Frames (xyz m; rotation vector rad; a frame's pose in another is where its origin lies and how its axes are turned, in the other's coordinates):
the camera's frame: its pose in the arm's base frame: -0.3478 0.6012 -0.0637 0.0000 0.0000 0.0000
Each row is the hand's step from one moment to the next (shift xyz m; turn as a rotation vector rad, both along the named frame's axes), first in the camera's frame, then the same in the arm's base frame.
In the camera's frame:
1: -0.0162 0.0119 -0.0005 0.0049 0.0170 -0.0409
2: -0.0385 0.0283 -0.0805 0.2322 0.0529 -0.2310
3: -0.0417 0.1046 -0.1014 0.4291 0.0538 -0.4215
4: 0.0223 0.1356 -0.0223 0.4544 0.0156 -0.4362
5: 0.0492 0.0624 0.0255 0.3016 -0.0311 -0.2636
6: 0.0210 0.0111 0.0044 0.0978 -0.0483 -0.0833
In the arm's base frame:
1: -0.0162 0.0119 -0.0005 0.0049 0.0170 -0.0409
2: -0.0385 0.0283 -0.0805 0.2322 0.0529 -0.2310
3: -0.0417 0.1046 -0.1014 0.4291 0.0538 -0.4215
4: 0.0223 0.1356 -0.0223 0.4544 0.0156 -0.4362
5: 0.0492 0.0624 0.0255 0.3016 -0.0311 -0.2636
6: 0.0210 0.0111 0.0044 0.0978 -0.0483 -0.0833

